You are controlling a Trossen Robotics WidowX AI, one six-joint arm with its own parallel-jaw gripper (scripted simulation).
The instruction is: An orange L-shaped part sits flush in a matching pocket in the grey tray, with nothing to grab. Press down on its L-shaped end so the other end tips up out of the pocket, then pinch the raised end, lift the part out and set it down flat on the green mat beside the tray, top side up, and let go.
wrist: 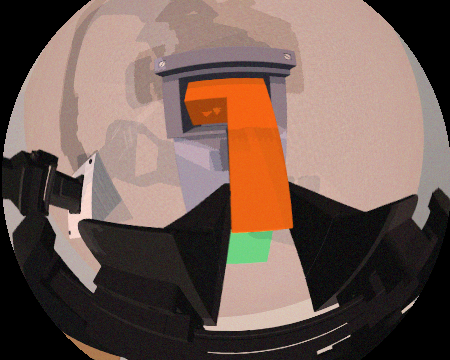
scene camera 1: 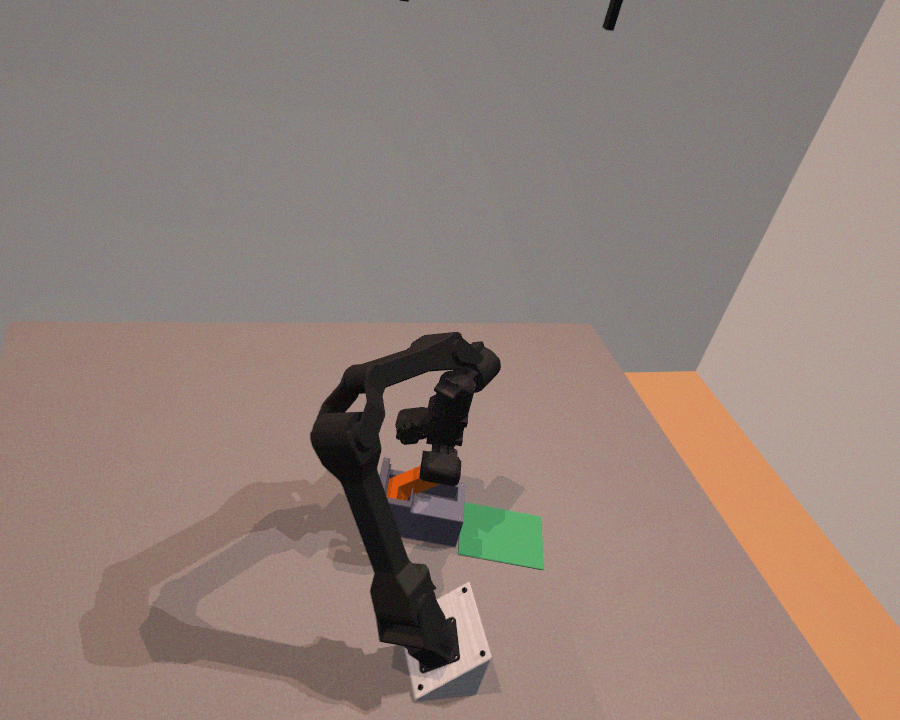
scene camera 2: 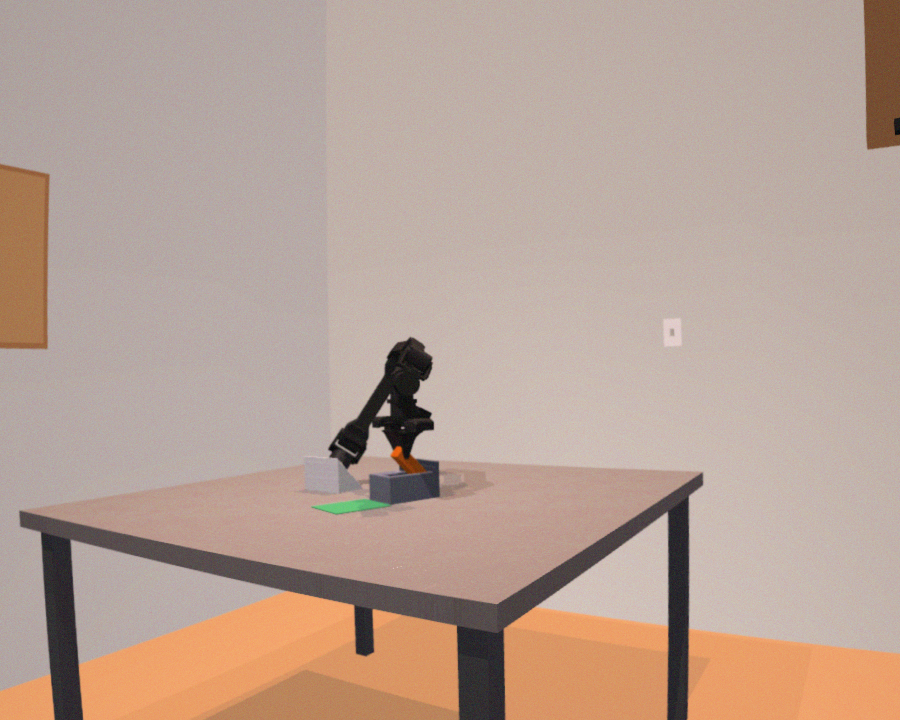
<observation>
I see my gripper, an orange L-shaped part and a green mat.
My gripper also shows in the wrist view and in scene camera 2.
</observation>
